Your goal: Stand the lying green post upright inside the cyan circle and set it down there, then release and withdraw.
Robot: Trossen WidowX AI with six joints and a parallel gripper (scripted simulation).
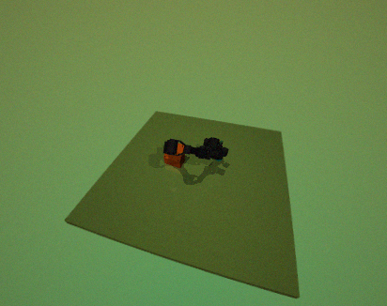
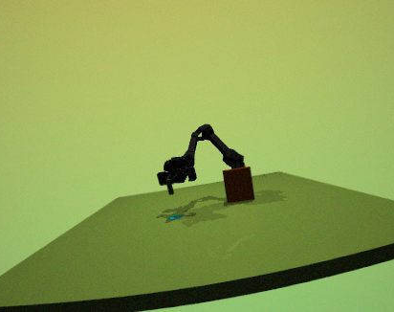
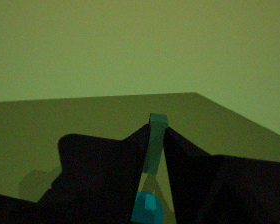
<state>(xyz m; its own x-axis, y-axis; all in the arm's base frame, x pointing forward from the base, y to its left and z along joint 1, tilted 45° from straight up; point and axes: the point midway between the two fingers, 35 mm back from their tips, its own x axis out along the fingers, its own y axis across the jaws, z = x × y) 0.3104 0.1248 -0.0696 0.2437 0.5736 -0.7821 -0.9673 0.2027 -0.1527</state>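
Right now the cyan circle is 10 mm to the right of my gripper tip and 160 mm below it. Also, from my gripper tip: green post: 20 mm below.
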